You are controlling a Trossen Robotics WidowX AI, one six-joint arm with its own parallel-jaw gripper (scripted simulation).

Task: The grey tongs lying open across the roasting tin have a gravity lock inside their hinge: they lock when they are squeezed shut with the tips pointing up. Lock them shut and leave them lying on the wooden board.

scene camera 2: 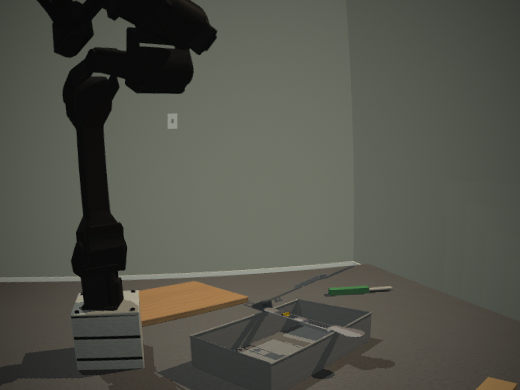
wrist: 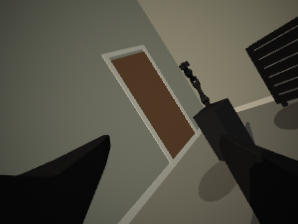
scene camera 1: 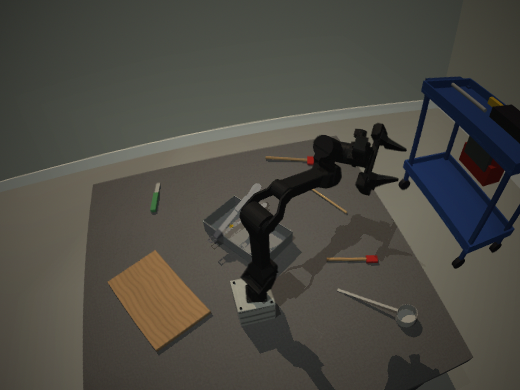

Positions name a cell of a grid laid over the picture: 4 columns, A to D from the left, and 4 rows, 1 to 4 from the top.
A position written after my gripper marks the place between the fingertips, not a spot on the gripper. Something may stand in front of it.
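Note:
I can see a wooden board (scene camera 1: B4), and scene camera 2 gives me the board (scene camera 2: B4) as well. A grey roasting tin (scene camera 2: C4) (scene camera 1: B3) is here too. As for my gripper (scene camera 1: D2), it is open and holds nothing, and the wrist view lets me see the gripper (wrist: C3) too.

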